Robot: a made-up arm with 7 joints.
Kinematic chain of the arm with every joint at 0, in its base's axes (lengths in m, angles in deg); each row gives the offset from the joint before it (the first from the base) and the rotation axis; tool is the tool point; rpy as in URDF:
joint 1: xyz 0 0 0 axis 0.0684 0.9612 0.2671
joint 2: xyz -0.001 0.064 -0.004 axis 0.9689 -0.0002 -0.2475
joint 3: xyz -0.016 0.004 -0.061 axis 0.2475 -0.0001 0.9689
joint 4: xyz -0.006 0 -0.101 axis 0.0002 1 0
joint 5: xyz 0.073 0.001 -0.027 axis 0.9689 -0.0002 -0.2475
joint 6: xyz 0.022 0 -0.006 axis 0.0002 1 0
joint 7: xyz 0.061 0 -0.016 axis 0.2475 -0.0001 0.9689
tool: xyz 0 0 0 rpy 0 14.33 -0.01
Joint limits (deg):
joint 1: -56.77..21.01
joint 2: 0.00..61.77
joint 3: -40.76..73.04
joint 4: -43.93..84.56
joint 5: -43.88..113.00
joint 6: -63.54..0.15
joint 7: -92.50..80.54
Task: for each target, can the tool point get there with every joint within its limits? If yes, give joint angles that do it. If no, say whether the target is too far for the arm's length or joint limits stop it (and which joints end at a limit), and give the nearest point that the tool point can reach.
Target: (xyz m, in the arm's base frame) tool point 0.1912 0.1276 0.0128
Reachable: yes | joints -39.77 34.46 11.56 -15.88 -23.25 -32.71 18.24
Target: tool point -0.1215 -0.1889 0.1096
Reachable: no: joint limits stop it (at a limit: joint 1, joint 2, joint 3, joint 4) | nearest point 0.0738 -0.0560 -0.0034 | short by 0.262 m
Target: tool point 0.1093 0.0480 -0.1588
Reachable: yes | joints 7.20 5.28 -7.36 -17.08 32.34 -26.77 45.77
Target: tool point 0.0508 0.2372 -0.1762
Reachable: yes | joints 1.78 6.46 58.32 4.64 27.14 -15.08 58.62
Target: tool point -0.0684 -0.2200 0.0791
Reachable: no: joint limits stop it (at a limit: joint 1, joint 2, joint 3, joint 4) | nearest point 0.0802 -0.0660 -0.0070 | short by 0.231 m
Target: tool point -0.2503 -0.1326 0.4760
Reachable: no: too far | nearest point 0.0270 0.1499 0.1037 | short by 0.543 m
